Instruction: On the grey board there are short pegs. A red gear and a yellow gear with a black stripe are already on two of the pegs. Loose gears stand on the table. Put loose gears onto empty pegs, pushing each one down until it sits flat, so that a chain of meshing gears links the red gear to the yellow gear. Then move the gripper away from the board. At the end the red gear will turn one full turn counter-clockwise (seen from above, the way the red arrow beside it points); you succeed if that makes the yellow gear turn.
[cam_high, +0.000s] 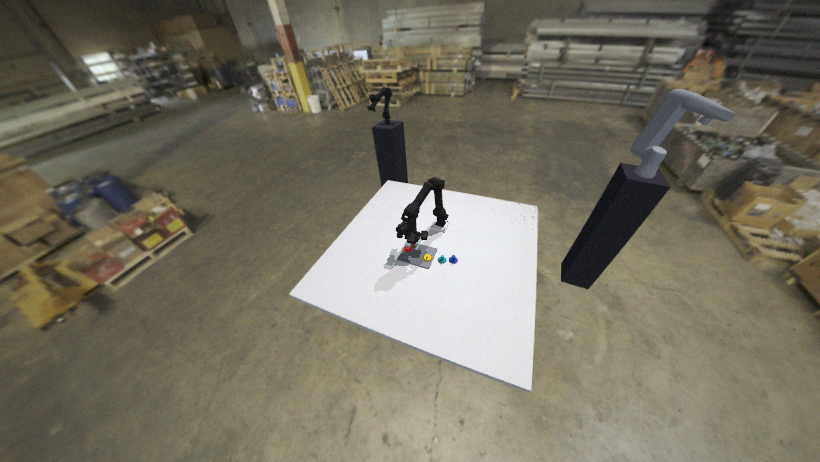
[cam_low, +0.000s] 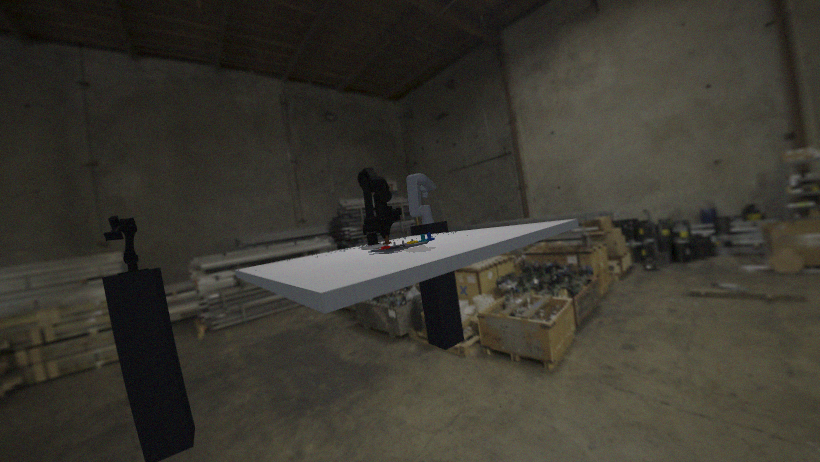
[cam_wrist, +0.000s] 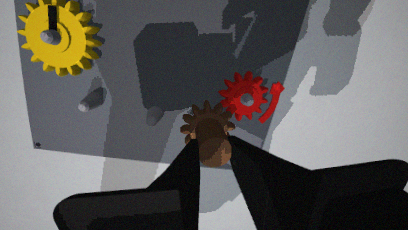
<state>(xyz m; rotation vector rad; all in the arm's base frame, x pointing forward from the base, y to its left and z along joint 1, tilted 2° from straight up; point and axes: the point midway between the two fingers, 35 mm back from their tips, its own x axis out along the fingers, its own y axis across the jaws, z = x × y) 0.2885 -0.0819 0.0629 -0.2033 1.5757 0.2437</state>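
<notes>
Now: gripper tip 4 cm above the red gear, 3 cm to the left of it and 3 cm short of it. Also, from my gripper tip: brown gear: 1 cm below; teal gear: 20 cm to the left, 4 cm below, 2 cm ahead; yellow gear: 12 cm to the left, 4 cm below, 4 cm ahead.
</notes>
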